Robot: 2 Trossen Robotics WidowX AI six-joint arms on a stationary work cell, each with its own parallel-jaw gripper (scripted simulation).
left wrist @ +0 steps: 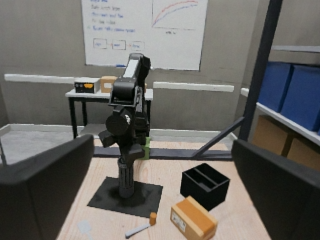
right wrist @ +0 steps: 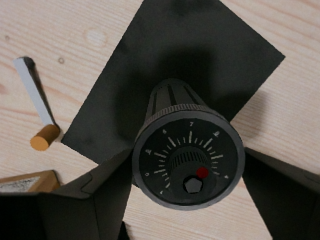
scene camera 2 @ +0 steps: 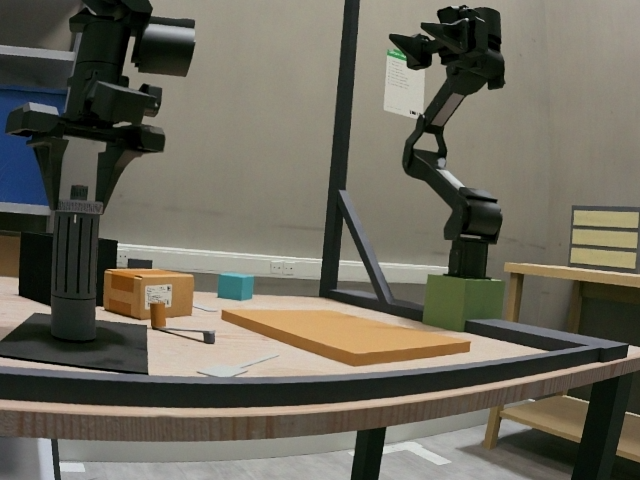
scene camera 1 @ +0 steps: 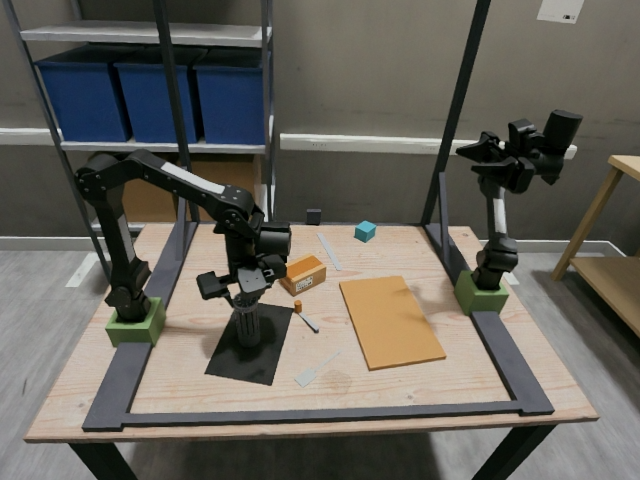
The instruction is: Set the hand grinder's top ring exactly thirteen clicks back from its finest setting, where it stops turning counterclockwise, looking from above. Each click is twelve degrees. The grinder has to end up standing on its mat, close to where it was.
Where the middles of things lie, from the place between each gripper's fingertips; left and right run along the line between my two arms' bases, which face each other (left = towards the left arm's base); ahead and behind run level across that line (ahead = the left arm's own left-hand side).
Labels:
Now: right hand 3 cm above the top ring (right wrist: 171, 128). From my right hand the other things lie so: dark hand grinder (scene camera 2: 75, 235): 6 cm below, 1 cm ahead; then crank (scene camera 2: 157, 310): 16 cm below, 15 cm to the left, 5 cm behind; then black mat (scene camera 1: 258, 364): 17 cm below, 1 cm to the left, 1 cm behind.
Right now my left hand is 1 cm short of the orange board (scene camera 2: 356, 341), 12 cm to the left of it and 46 cm above it. The rest, counted from my left hand: crank: 1 cm behind, 34 cm to the right, 45 cm below; teal cube (scene camera 2: 237, 287): 38 cm behind, 8 cm to the right, 44 cm below; cardboard box (scene camera 2: 128, 292): 17 cm behind, 34 cm to the right, 43 cm below.

